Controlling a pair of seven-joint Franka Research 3 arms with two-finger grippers.
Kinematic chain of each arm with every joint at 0, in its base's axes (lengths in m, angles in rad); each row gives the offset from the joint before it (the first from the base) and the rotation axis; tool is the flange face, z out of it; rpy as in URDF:
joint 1: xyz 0 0 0.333 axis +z
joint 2: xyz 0 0 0 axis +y
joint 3: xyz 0 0 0.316 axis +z
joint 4: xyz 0.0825 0 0 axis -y
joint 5: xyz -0.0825 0 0.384 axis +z
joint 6: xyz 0 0 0 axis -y
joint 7: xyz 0.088 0 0 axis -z
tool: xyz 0 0 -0.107 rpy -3.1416 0 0
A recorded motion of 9 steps. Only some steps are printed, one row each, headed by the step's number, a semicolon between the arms.
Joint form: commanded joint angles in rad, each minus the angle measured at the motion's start. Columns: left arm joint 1, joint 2, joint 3, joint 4, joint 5, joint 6, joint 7; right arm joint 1, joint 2, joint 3, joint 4, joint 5, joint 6, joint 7.
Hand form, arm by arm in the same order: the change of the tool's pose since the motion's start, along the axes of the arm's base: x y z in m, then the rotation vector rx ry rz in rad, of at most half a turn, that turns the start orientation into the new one. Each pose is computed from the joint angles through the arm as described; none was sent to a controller.
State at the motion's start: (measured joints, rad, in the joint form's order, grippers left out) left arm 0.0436 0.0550 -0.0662 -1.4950 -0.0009 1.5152 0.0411; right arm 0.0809 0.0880 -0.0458 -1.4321 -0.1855 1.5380 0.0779
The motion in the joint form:
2: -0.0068 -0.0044 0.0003 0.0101 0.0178 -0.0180 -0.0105; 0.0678 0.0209 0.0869 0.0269 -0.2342 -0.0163 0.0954
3: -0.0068 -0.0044 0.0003 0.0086 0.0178 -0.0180 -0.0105; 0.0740 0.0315 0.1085 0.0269 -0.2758 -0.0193 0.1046
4: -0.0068 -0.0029 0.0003 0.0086 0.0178 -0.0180 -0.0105; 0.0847 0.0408 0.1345 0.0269 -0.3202 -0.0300 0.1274
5: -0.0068 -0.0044 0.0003 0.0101 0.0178 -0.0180 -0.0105; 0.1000 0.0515 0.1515 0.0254 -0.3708 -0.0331 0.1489
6: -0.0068 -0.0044 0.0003 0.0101 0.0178 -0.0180 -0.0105; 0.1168 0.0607 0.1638 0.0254 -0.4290 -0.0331 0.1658
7: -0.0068 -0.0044 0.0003 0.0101 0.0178 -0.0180 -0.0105; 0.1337 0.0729 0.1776 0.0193 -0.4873 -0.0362 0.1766
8: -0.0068 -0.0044 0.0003 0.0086 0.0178 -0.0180 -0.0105; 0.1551 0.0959 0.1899 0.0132 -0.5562 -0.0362 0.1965
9: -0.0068 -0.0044 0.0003 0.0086 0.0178 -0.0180 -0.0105; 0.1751 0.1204 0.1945 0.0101 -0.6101 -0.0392 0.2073
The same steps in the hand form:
2: -0.0031 -0.0017 0.0057 0.0186 0.0030 0.0046; 0.0023 0.0626 0.0065 -0.2203 -0.0438 0.0449
3: -0.0032 -0.0017 0.0050 0.0186 0.0045 0.0046; 0.0042 0.0742 0.0019 -0.2595 -0.0434 0.0618
4: -0.0027 -0.0016 0.0041 0.0186 0.0060 0.0046; 0.0040 0.0900 -0.0022 -0.3009 -0.0449 0.0720
5: -0.0031 -0.0017 0.0057 0.0186 0.0030 0.0046; 0.0051 0.1036 -0.0066 -0.3483 -0.0536 0.0821
6: -0.0031 -0.0017 0.0057 0.0186 0.0030 0.0046; 0.0062 0.1153 -0.0086 -0.4023 -0.0704 0.0941
7: -0.0031 -0.0017 0.0057 0.0186 0.0030 0.0046; 0.0075 0.1281 -0.0151 -0.4588 -0.0763 0.1148
8: -0.0032 -0.0017 0.0050 0.0186 0.0045 0.0046; 0.0115 0.1431 -0.0269 -0.5253 -0.0851 0.1348
9: -0.0032 -0.0017 0.0050 0.0186 0.0045 0.0046; 0.0159 0.1547 -0.0394 -0.5797 -0.0848 0.1544

